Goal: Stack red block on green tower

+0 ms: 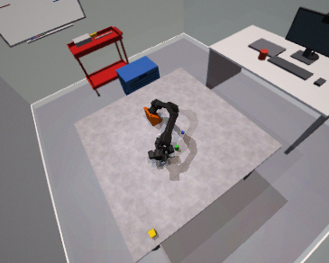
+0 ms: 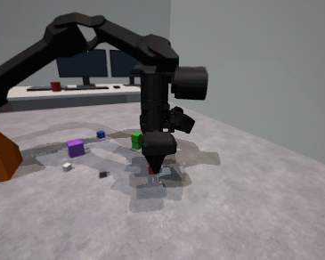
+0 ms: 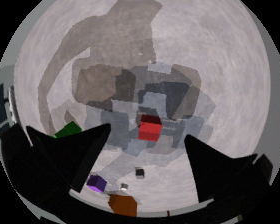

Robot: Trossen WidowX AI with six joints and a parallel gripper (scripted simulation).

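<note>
Now: the red block 2 cm below my gripper tip. The rest, counted from my gripper tip: white cube 21 cm behind, 6 cm to the left, 2 cm below; dark cube 12 cm behind, 2 cm to the left, 2 cm below; purple block 20 cm behind, 14 cm to the left, 1 cm below.
</note>
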